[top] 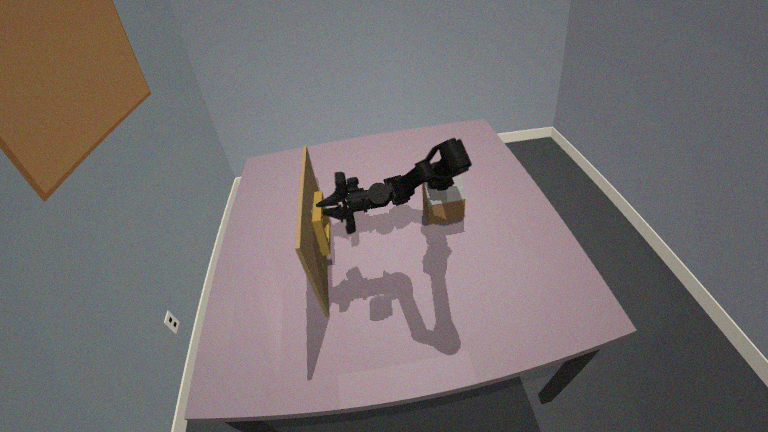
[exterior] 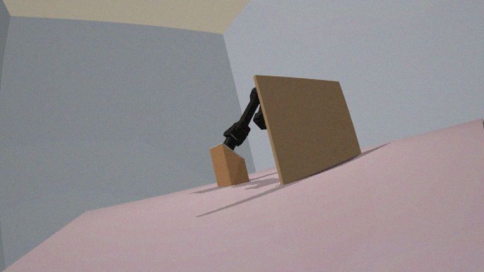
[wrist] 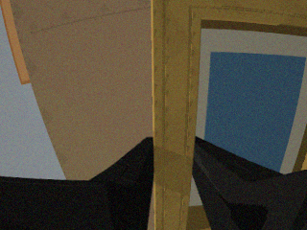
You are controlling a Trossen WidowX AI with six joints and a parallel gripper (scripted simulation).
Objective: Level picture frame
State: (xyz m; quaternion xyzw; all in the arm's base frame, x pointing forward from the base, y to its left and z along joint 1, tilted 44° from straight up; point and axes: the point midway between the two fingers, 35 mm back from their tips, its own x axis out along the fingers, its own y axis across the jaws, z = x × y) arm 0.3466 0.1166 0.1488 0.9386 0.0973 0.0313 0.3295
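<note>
Right now my gripper tip is 5 cm above the picture frame. From my gripper tip the other things lie so: brown wall panel: 7 cm below, 2 cm ahead.
</note>
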